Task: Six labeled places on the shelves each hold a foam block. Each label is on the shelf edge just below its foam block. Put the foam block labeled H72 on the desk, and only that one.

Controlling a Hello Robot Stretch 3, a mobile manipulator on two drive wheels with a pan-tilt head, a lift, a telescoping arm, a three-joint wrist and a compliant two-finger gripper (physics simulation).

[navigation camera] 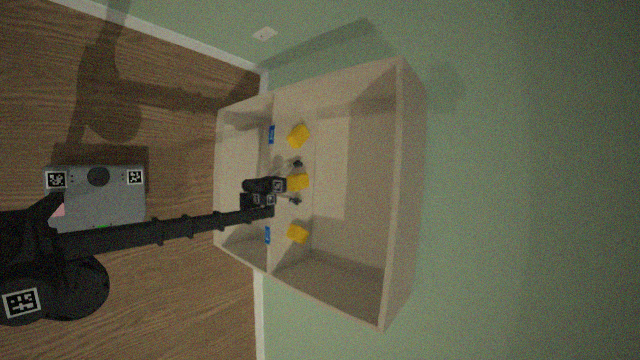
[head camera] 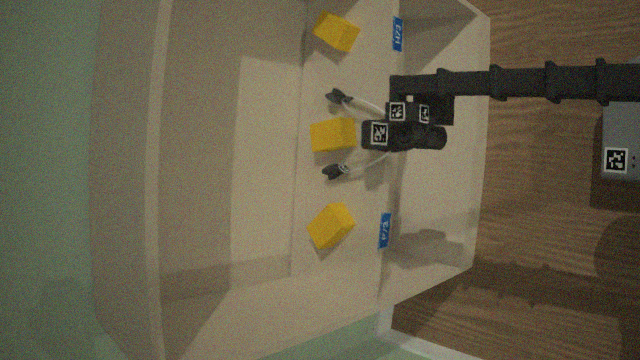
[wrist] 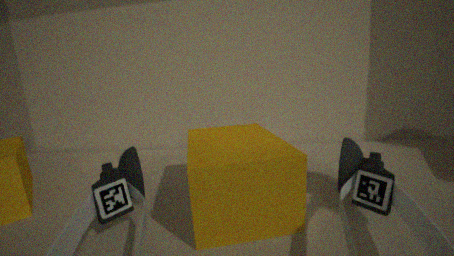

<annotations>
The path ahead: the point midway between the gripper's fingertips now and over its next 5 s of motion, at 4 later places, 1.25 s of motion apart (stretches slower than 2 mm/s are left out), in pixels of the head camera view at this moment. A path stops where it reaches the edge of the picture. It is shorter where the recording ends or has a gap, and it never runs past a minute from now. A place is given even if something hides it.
My gripper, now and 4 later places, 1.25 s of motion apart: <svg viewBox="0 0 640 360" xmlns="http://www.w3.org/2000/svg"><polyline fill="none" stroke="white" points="326,133 318,133 308,132 360,133 427,134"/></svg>
</annotations>
